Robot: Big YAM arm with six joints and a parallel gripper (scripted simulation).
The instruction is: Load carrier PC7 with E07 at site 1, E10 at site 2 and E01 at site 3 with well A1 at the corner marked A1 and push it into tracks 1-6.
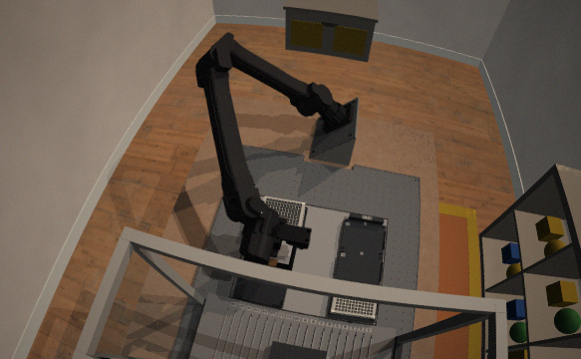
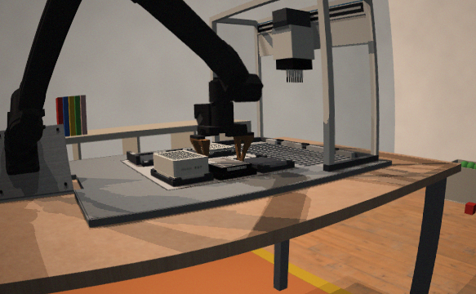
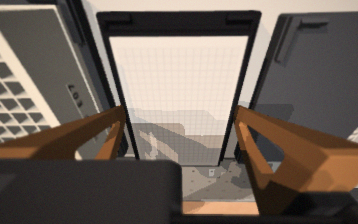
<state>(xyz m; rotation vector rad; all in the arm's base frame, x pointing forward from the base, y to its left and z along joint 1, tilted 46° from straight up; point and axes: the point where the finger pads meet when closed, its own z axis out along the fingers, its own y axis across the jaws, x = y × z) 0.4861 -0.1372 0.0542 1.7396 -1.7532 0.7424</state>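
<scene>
Now: hand 2 cm above the nest S2. Also, from my hand: nest S1: 11 cm behind, 2 cm below, 1 cm to the left; then nest S3: 11 cm ahead, 2 cm below; then dark carrier PC7: 26 cm to the left, 1 cm below, 1 cm ahead.
</scene>
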